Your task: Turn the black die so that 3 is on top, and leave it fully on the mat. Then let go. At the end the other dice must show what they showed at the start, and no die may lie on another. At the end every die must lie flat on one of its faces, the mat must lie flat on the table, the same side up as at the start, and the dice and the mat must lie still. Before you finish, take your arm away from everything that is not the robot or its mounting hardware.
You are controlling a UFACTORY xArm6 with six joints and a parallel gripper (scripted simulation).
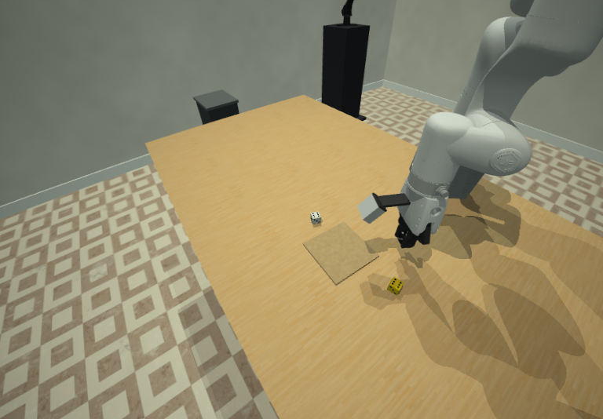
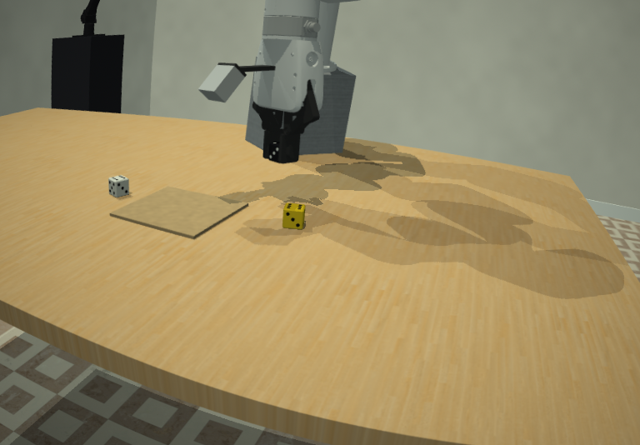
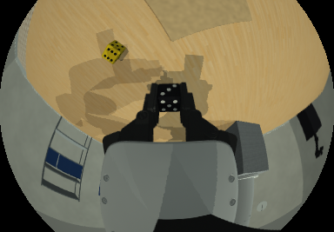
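The tan mat is 100 mm ahead of my hand, 100 mm to the right of it and 80 mm below it. Also, from my hand: yellow die (80 mm ahead, 50 mm to the left, 70 mm below); black die (10 mm below); white die (90 mm ahead, 220 mm to the right, 70 mm below).
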